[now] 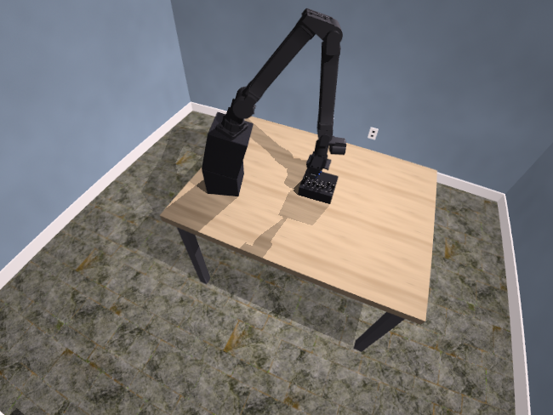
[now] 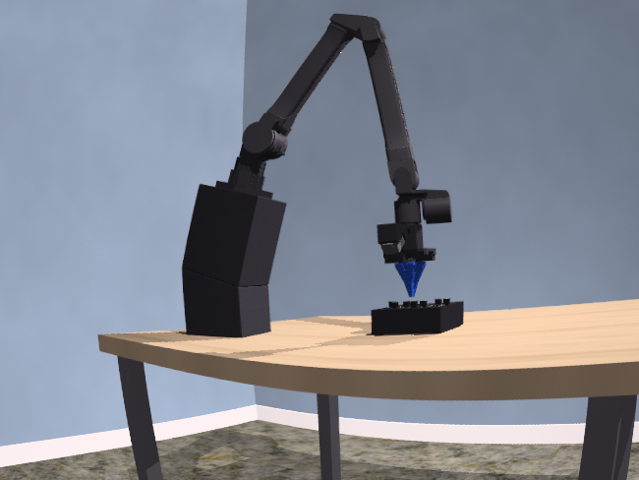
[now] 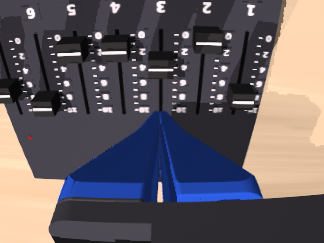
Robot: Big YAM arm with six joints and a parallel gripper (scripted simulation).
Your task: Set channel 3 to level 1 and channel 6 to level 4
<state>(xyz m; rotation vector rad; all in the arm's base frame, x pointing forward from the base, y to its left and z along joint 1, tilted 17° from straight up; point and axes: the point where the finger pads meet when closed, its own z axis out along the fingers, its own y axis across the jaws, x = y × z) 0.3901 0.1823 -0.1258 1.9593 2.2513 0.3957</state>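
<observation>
Now: hand 30 mm to the left of the channel 3 fader cap and 20 mm above it. Also, from my hand: channel 4 fader cap 30 mm ahead, 30 mm to the right, 20 mm below; then channel 2 fader cap 20 mm behind, 40 mm to the right, 20 mm below; then channel 1 fader cap 40 mm behind, 10 mm to the right, 20 mm below.
</observation>
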